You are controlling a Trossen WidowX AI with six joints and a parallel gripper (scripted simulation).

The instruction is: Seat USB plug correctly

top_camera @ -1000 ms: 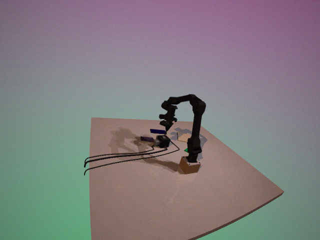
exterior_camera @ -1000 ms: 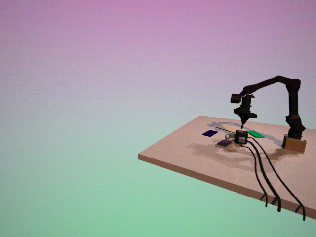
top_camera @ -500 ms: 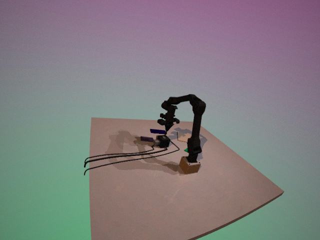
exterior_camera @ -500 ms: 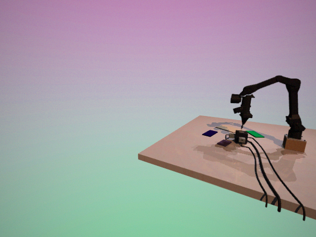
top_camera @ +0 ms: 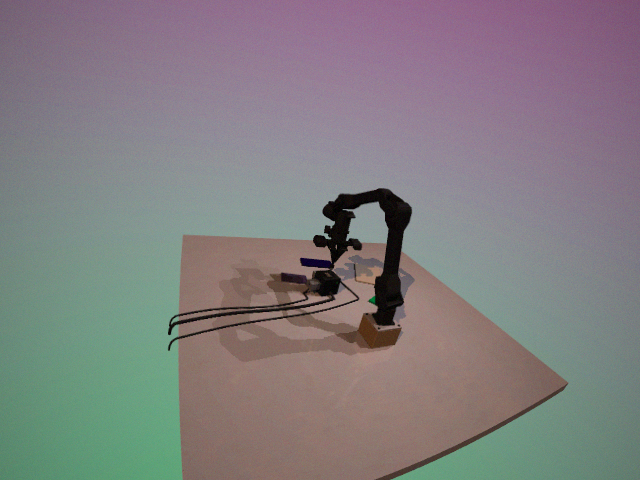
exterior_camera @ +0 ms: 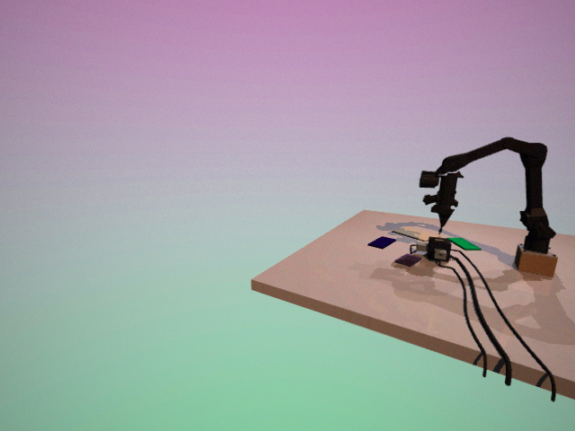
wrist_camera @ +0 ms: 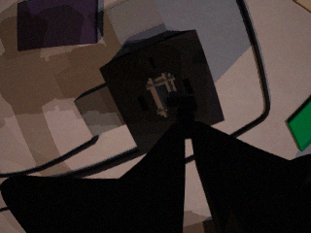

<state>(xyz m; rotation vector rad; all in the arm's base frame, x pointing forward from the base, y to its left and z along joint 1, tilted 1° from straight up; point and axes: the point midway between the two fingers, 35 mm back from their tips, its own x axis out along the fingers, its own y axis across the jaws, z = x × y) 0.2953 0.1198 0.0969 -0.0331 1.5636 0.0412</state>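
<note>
Right now the usb plug is 10 mm below my gripper tip. The rest, counted from my gripper tip: beige pad (260 mm to the right, 180 mm ahead, 130 mm below); then green card (250 mm to the right, 130 mm below, 40 mm behind); then dark blue card (250 mm ahead, 130 mm below, 10 mm to the right).
</note>
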